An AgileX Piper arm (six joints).
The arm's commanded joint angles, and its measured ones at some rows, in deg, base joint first. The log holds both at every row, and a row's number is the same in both.
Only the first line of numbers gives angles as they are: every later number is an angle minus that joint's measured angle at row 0.
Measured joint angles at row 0:
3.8 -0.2 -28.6 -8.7 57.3 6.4
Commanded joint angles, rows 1 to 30:
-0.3 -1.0 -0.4 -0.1 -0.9 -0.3
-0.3 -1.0 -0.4 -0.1 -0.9 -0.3
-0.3 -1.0 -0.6 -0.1 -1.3 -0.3
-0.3 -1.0 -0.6 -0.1 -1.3 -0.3
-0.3 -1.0 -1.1 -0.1 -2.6 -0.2
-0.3 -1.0 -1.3 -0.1 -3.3 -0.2
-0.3 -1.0 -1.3 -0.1 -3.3 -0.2
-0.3 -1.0 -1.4 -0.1 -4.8 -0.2
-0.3 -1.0 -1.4 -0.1 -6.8 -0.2
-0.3 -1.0 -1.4 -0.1 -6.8 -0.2
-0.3 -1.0 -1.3 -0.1 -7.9 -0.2
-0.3 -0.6 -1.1 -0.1 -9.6 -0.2
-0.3 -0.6 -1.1 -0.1 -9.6 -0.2
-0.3 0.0 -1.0 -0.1 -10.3 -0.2
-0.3 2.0 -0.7 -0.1 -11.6 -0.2
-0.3 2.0 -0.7 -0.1 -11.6 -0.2
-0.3 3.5 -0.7 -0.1 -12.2 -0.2
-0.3 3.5 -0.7 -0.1 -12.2 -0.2
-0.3 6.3 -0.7 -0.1 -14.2 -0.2
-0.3 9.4 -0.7 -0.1 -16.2 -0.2
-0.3 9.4 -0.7 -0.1 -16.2 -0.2
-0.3 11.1 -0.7 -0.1 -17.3 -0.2
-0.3 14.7 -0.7 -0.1 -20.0 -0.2
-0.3 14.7 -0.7 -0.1 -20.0 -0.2
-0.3 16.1 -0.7 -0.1 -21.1 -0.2
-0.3 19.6 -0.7 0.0 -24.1 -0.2
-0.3 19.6 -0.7 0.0 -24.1 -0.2
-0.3 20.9 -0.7 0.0 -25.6 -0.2
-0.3 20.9 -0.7 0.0 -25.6 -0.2
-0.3 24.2 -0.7 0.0 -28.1 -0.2
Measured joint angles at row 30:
0.0 20.7 -0.9 0.0 -23.6 0.0
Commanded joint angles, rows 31 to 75:
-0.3 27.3 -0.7 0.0 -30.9 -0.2
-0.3 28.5 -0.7 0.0 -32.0 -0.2
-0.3 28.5 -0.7 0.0 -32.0 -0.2
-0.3 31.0 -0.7 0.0 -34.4 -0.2
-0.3 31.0 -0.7 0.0 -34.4 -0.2
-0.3 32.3 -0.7 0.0 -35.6 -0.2
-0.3 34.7 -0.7 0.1 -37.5 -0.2
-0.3 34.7 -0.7 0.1 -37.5 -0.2
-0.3 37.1 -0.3 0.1 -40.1 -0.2
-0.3 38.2 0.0 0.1 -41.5 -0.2
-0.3 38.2 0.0 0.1 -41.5 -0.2
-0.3 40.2 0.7 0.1 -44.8 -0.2
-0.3 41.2 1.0 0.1 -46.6 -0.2
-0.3 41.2 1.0 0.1 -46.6 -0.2
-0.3 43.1 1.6 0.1 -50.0 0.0
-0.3 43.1 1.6 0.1 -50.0 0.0
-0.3 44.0 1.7 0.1 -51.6 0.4
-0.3 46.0 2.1 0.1 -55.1 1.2
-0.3 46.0 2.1 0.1 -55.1 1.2
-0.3 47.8 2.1 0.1 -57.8 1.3
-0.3 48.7 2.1 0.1 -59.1 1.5
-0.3 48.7 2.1 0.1 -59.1 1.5
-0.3 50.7 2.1 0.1 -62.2 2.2
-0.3 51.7 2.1 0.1 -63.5 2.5
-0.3 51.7 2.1 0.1 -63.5 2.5
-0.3 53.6 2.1 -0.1 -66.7 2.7
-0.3 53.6 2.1 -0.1 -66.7 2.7
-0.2 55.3 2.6 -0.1 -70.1 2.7
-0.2 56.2 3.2 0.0 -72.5 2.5
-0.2 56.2 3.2 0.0 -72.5 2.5
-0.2 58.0 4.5 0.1 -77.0 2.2
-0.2 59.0 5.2 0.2 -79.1 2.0
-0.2 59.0 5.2 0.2 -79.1 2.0
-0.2 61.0 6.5 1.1 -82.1 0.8
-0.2 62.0 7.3 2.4 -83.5 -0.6
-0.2 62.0 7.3 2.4 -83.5 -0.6
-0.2 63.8 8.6 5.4 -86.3 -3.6
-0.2 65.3 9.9 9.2 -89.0 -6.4
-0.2 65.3 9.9 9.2 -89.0 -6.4
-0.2 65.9 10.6 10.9 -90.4 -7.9
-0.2 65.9 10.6 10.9 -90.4 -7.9
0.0 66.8 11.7 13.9 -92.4 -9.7
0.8 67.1 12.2 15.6 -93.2 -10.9
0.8 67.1 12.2 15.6 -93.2 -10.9
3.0 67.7 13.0 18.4 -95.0 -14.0
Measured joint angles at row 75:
0.8 67.2 12.0 14.3 -91.2 -9.4
